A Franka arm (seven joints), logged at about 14 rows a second.
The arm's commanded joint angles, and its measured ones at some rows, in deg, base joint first. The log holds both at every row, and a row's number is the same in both.
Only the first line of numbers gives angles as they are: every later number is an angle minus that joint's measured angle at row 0.
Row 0, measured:
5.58 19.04 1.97 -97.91 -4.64 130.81 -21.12
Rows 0 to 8, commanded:
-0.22 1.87 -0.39 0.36 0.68 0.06 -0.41
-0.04 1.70 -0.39 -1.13 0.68 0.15 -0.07
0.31 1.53 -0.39 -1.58 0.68 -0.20 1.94
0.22 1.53 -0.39 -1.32 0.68 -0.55 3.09
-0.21 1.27 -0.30 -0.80 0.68 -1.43 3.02
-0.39 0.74 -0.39 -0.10 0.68 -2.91 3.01
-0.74 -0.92 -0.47 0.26 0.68 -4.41 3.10
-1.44 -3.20 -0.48 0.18 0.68 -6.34 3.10
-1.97 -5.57 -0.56 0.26 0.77 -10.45 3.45
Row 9, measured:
-0.75 -0.17 -0.69 0.81 0.01 -4.13 2.55
